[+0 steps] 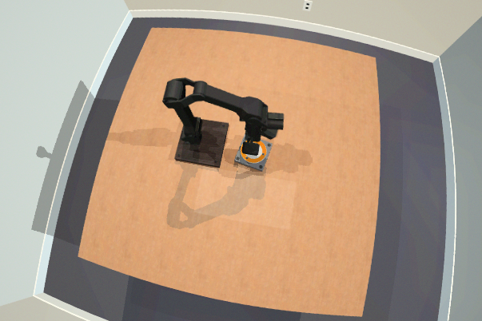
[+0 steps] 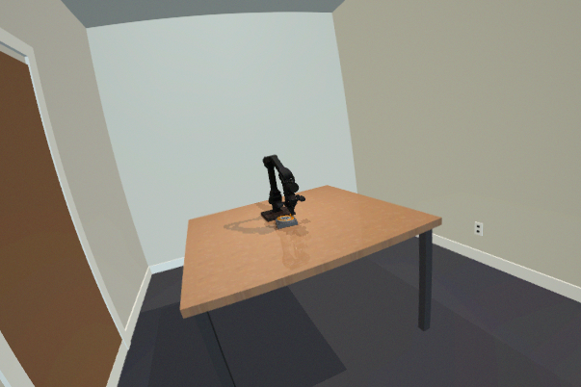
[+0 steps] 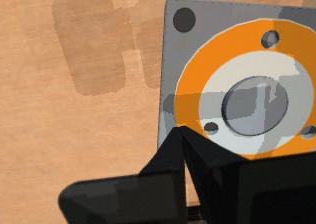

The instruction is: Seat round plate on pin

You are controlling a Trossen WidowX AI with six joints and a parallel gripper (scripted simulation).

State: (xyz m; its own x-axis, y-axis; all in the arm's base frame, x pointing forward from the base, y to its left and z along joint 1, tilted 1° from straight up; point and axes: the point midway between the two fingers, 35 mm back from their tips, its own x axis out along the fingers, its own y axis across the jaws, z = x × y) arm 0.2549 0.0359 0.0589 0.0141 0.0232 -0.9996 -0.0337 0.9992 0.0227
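The round plate is 30 mm to the right of my gripper tip and 10 mm below it. The rest, counted from my gripper tip: square grey base 50 mm to the right, 20 mm below, 10 mm ahead.
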